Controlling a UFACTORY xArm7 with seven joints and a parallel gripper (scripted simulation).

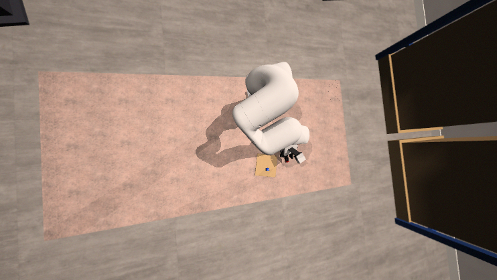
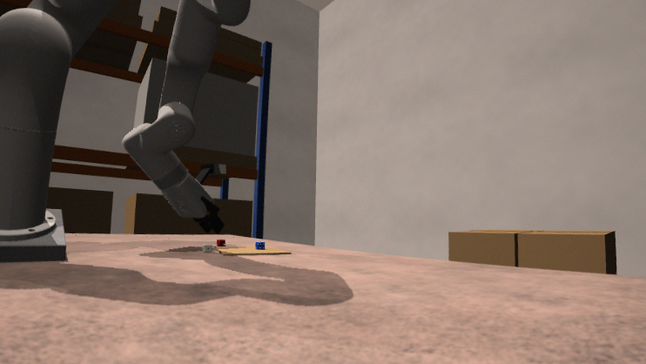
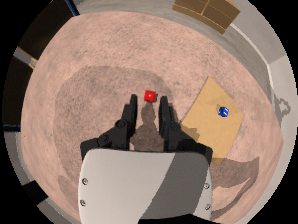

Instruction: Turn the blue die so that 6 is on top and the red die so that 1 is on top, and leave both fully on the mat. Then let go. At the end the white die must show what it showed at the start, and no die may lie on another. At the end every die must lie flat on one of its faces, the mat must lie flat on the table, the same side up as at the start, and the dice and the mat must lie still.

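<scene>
Now: hand 50 mm above the red die and 30 mm short of it. The rest, counted from my hand: tan mat 140 mm to the right, 50 mm below, 20 mm ahead; blue die 150 mm to the right, 40 mm below, 40 mm ahead; white die 110 mm to the right, 70 mm behind, 50 mm below.
</scene>
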